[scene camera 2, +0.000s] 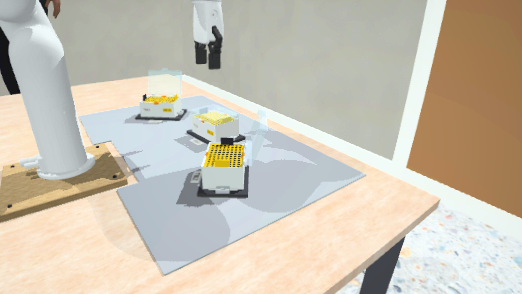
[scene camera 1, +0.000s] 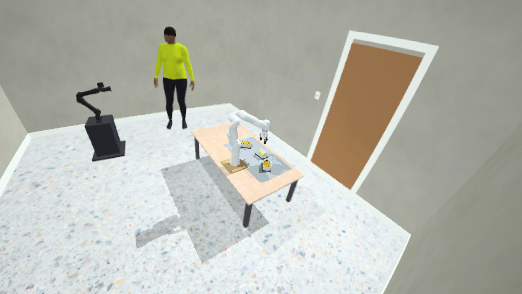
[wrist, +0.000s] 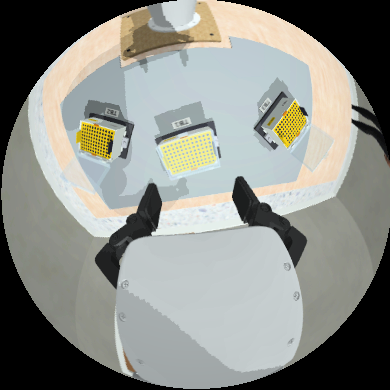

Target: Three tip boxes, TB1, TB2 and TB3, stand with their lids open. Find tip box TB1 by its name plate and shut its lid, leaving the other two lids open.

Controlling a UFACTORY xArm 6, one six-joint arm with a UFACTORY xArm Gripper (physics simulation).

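Seen in the pictures: gripper, fingertip midpoint: (scene camera 2: 207,66) (scene camera 1: 262,142) (wrist: 196,189); arm's base, origin of the base link: (scene camera 2: 67,166) (scene camera 1: 234,162).
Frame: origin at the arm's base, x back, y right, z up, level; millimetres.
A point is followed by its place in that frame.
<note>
Tip box TB1 (scene camera 1: 261,153) @[z 59, x -361, y 17 mm] (scene camera 2: 215,128) @[z 44, x -368, y 43 mm] (wrist: 189,151) @[z 68, x -383, y -26 mm] stands in the middle, behind its name plate (wrist: 182,123) @[z -7, x -331, y -12 mm] in the wrist view. Its clear lid lies down over the pale yellow tip rack; whether it is fully latched cannot be told. Tip box TB2 (scene camera 1: 266,165) @[z 61, x -289, y 247 mm] (scene camera 2: 223,175) (wrist: 97,140) @[z 48, x -325, y 199 mm] has its clear lid (scene camera 2: 257,137) @[z 117, x -351, y 294 mm] (wrist: 85,172) @[z 91, x -385, y 240 mm] open. Tip box TB3 (scene camera 1: 245,144) @[z 41, x -275, y -260 mm] (scene camera 2: 161,107) @[z 34, x -292, y -245 mm] (wrist: 290,125) has its clear lid (scene camera 2: 165,81) @[z 96, x -340, y -352 mm] (wrist: 314,147) @[z 98, x -339, y -354 mm] standing open. My gripper (scene camera 1: 263,141) @[z 198, x -383, y -31 mm] (scene camera 2: 207,64) @[z 198, x -383, y -31 mm] (wrist: 196,189) @[z 198, x -383, y -31 mm] is open and empty, high above the boxes and apart from them.
The boxes stand on a grey mat (scene camera 2: 185,245) @[z -10, x -171, y 371 mm] (wrist: 215,70) @[z -9, x -193, y -95 mm] on the wooden table (scene camera 1: 257,190) @[z -12, x -36, y 486 mm] (scene camera 2: 310,250) @[z -12, x -346, y 479 mm]. The arm's base is on a wooden board (scene camera 2: 107,182) @[z 3, x -79, y 125 mm] (wrist: 135,37). A person (scene camera 1: 174,62) and a black arm on a pedestal (scene camera 1: 104,137) stand away from the table.
</note>
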